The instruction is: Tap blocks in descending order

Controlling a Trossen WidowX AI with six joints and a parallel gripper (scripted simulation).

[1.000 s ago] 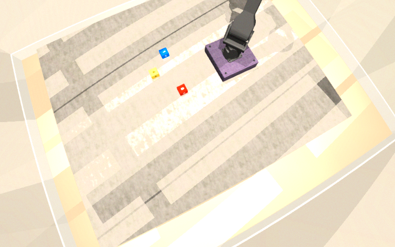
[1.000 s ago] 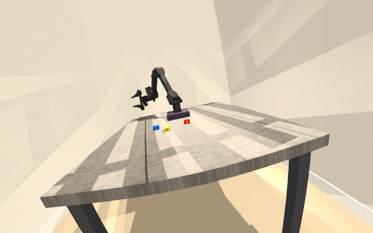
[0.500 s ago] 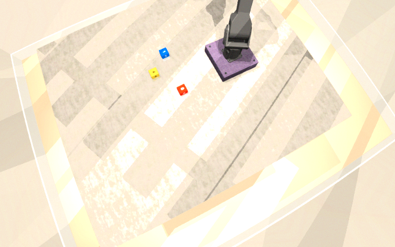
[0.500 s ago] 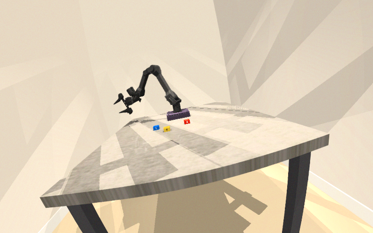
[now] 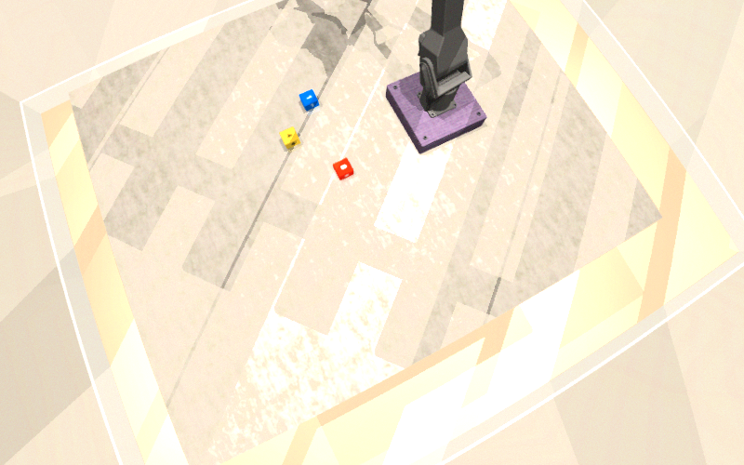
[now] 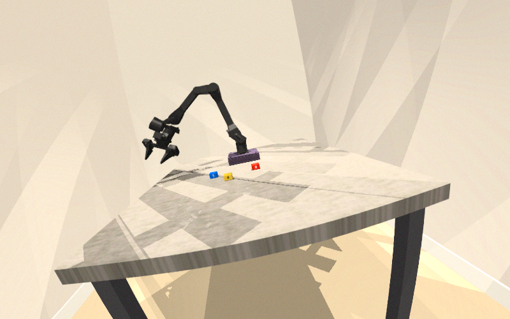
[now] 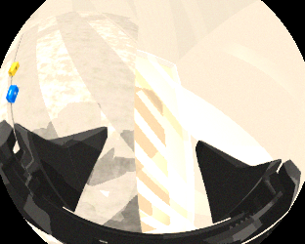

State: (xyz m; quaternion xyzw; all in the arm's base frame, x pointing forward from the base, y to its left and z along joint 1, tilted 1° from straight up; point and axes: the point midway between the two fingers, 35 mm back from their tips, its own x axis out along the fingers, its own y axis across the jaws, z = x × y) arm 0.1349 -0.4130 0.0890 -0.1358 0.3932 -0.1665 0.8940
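Right now my gripper tip is 90 mm short of the red block, 470 mm to the right of it and 100 mm above it. From my gripper tip the other things lie so: yellow block: 160 mm ahead, 350 mm to the left, 100 mm below; blue block: 80 mm ahead, 280 mm to the left, 100 mm below.
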